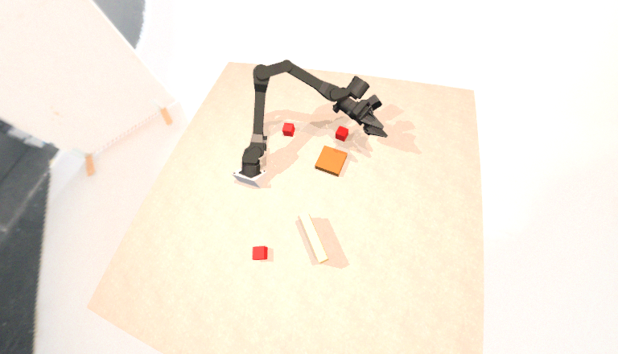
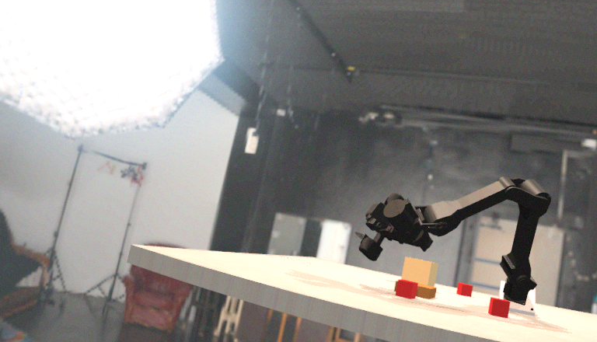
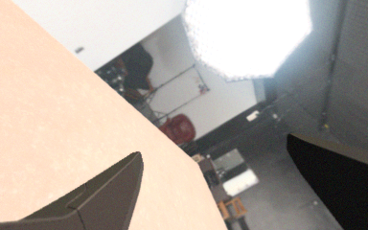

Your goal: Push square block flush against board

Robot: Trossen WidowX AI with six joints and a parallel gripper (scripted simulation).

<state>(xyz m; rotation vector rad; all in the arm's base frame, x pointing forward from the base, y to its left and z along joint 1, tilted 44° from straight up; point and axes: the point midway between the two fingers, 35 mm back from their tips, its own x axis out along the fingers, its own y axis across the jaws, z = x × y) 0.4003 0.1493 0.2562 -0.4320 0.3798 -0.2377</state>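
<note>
The pale yellow board lies 380 mm to the right of my gripper tip, 130 mm below it and 90 mm behind it. Round my gripper tip: orange square block (160 mm below, 160 mm behind, 90 mm to the right).
</note>
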